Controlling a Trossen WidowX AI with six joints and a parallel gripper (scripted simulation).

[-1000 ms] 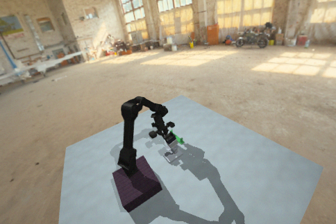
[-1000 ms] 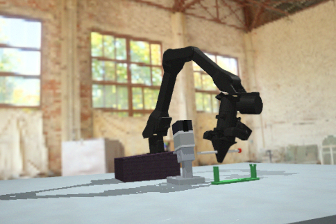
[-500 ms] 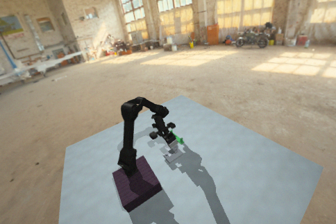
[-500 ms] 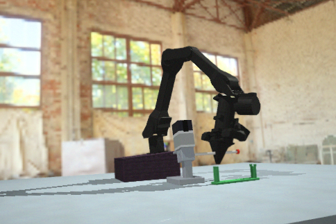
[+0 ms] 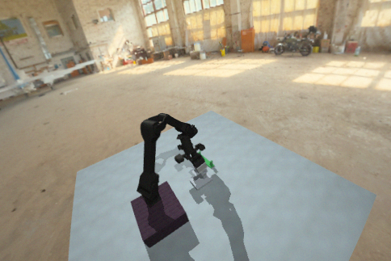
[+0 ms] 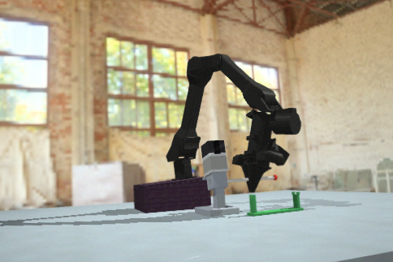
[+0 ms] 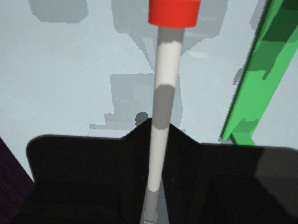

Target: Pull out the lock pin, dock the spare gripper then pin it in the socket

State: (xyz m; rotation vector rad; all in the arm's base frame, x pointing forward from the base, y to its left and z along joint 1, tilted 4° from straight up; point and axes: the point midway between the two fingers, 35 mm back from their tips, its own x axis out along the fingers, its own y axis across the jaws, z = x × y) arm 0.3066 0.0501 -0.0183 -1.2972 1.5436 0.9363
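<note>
The grey mount lies 30 mm behind my gripper tip and 90 mm to the right of it. From my gripper tip the other things lie so: green rack 90 mm ahead, 20 mm below; spare gripper 20 mm behind, 90 mm to the right, 80 mm above.
</note>
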